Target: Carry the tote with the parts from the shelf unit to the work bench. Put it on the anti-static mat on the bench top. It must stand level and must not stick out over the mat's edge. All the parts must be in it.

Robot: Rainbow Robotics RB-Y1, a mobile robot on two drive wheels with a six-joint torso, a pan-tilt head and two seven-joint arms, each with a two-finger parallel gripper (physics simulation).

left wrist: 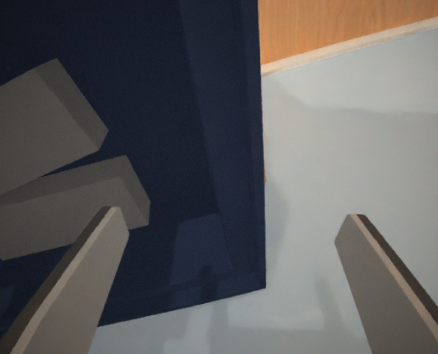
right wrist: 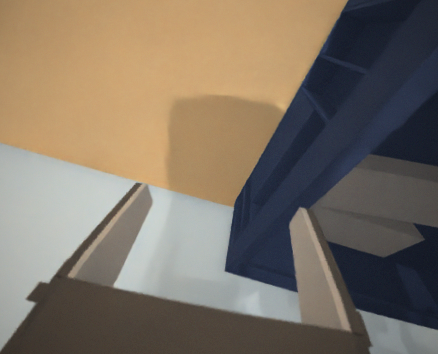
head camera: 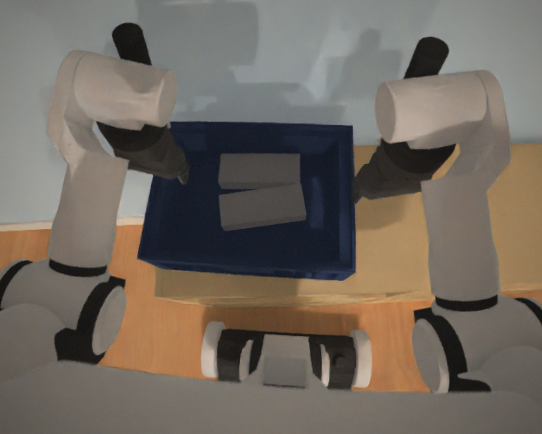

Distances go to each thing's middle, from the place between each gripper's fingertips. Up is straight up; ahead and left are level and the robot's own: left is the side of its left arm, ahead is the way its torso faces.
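Scene:
My right gripper is 250 mm to the right of the dark blue tote (head camera: 182, 230), and it's 90 mm above the tote and 10 mm short of it.
From my left hand, the tote is 18 cm to the right, 10 cm below and 1 cm behind. So by its middle, the tote is nearer to my left hand than to my right gripper.

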